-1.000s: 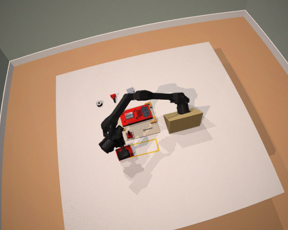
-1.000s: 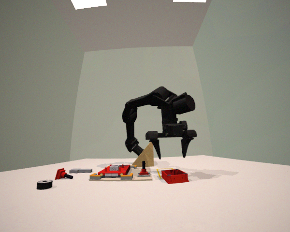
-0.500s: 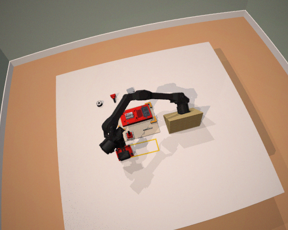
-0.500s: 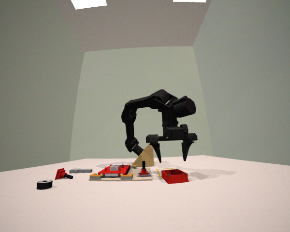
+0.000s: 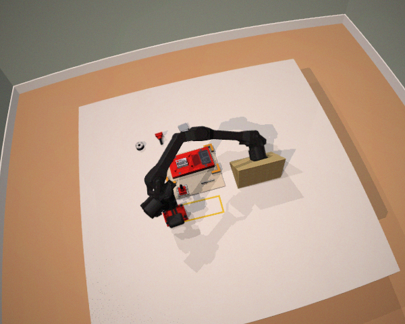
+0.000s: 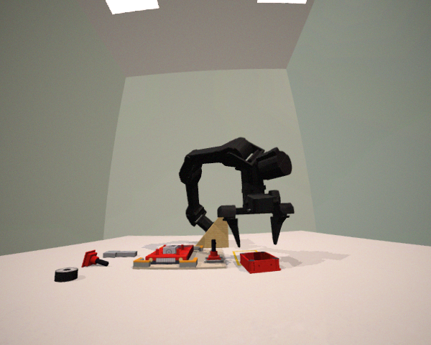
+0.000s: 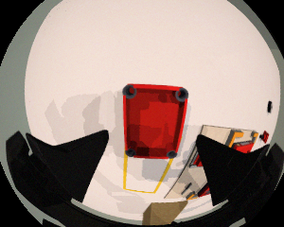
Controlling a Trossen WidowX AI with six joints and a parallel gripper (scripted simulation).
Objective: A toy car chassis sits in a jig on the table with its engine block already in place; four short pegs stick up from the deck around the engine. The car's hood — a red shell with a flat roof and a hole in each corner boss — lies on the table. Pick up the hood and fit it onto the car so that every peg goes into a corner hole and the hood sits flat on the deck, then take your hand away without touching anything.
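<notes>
Right now my gripper tip is 4 cm above the red hood. Round my gripper tip: grey engine block: 10 cm behind, 22 cm to the right, 2 cm below; black wheel: 7 cm ahead, 41 cm to the right, 4 cm below; black post: 6 cm behind, 10 cm to the right, 1 cm below.
</notes>
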